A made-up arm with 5 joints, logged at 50 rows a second.
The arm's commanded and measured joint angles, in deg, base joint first. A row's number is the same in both.
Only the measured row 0 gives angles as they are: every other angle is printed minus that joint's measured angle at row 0.
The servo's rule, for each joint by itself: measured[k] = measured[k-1] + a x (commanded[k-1-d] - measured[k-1]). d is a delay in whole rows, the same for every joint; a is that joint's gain. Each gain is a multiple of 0.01, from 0.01 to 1. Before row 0 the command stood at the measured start. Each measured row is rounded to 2 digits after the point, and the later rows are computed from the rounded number. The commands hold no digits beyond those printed.
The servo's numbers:
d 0
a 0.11 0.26 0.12 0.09 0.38
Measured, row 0:
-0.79, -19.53, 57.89, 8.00, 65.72
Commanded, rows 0 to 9:
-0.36, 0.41, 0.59, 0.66, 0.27
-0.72, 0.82, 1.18, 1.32, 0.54
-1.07, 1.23, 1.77, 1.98, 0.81
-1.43, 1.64, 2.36, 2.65, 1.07
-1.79, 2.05, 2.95, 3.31, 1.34
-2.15, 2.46, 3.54, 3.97, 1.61
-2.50, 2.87, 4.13, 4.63, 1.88
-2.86, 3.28, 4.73, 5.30, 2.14
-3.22, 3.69, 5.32, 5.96, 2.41
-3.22, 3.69, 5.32, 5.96, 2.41
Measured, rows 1 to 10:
-0.04, 0.11, 0.07, 0.06, 0.10
-0.11, 0.29, 0.20, 0.17, 0.27
-0.22, 0.53, 0.39, 0.33, 0.48
-0.35, 0.82, 0.63, 0.54, 0.70
-0.51, 1.14, 0.91, 0.79, 0.94
-0.69, 1.48, 1.23, 1.08, 1.19
-0.89, 1.84, 1.58, 1.40, 1.45
-1.11, 2.21, 1.96, 1.75, 1.71
-1.34, 2.59, 2.36, 2.13, 1.98
-1.55, 2.88, 2.72, 2.47, 2.14

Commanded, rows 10 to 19:
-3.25, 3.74, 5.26, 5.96, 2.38
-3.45, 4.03, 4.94, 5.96, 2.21
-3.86, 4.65, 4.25, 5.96, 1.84
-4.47, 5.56, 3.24, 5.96, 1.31
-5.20, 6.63, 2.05, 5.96, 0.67
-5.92, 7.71, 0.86, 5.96, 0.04
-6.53, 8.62, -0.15, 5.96, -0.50
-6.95, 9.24, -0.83, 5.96, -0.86
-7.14, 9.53, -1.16, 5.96, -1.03
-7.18, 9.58, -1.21, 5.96, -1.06
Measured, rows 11 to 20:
-1.74, 3.10, 3.02, 2.78, 2.23
-1.93, 3.34, 3.25, 3.07, 2.22
-2.14, 3.68, 3.37, 3.33, 2.08
-2.40, 4.17, 3.35, 3.57, 1.79
-2.71, 4.81, 3.19, 3.79, 1.36
-3.06, 5.56, 2.91, 3.99, 0.86
-3.44, 6.36, 2.54, 4.17, 0.34
-3.83, 7.11, 2.14, 4.33, -0.12
-4.19, 7.74, 1.74, 4.48, -0.47
-4.52, 8.22, 1.39, 4.61, -0.69

